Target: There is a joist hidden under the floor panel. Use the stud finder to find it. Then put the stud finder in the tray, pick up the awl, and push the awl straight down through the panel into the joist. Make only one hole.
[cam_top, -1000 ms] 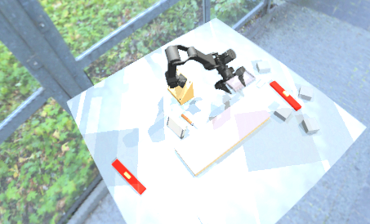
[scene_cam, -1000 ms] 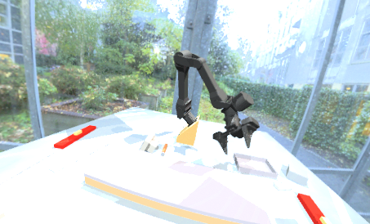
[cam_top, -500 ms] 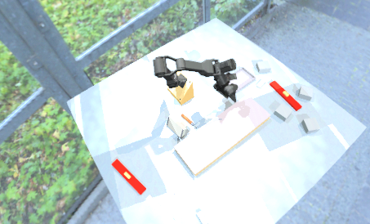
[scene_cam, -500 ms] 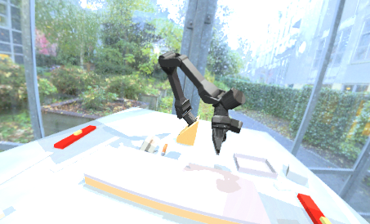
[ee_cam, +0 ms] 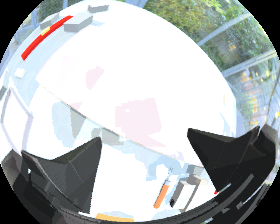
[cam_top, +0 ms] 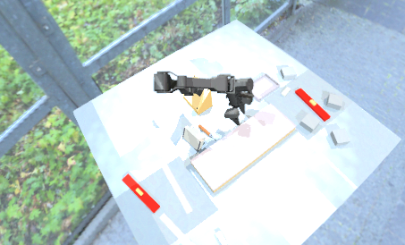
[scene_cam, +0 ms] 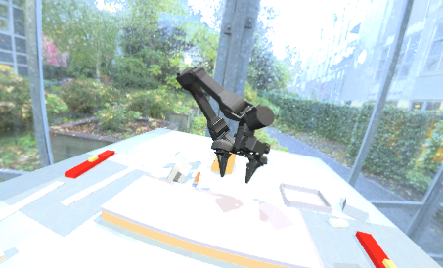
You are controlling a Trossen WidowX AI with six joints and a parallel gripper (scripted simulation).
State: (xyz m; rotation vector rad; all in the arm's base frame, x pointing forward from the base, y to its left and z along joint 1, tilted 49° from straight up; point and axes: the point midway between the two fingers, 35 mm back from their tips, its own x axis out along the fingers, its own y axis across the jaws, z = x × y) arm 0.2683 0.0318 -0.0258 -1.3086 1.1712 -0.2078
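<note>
The stud finder is 12 cm behind my gripper tip, 20 cm to the right of it and 7 cm below it. Round my gripper tip: tray 12 cm behind, 28 cm to the left, 8 cm below; then awl 8 cm behind, 14 cm to the right, 9 cm below; then light 14 cm behind, 19 cm to the right, 8 cm below.
</note>
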